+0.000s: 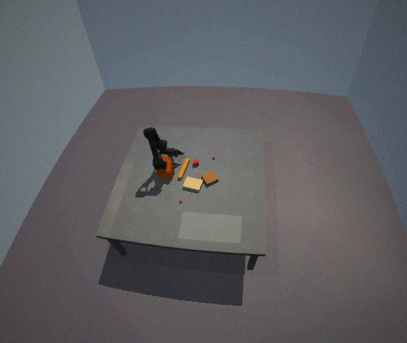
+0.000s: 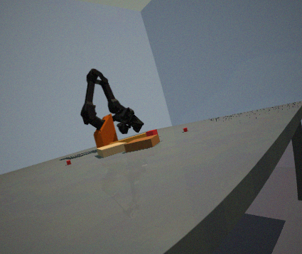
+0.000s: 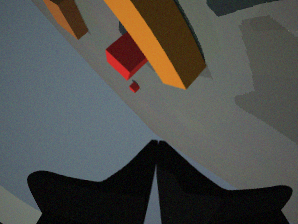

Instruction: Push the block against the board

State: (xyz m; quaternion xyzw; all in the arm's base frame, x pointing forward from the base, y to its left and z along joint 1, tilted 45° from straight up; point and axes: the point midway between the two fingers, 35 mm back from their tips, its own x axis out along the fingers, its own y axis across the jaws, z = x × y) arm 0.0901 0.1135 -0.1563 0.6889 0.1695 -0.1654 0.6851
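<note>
My gripper tip is now 110 mm short of the small red cube, 30 mm to the left of it and 60 mm above it. From my gripper tip the other things lie so: brown block 270 mm ahead, 170 mm to the right, 70 mm below; then tan square block 150 mm ahead, 260 mm to the right, 70 mm below; then thin orange board 30 mm ahead, 110 mm to the right, 60 mm below.
</note>
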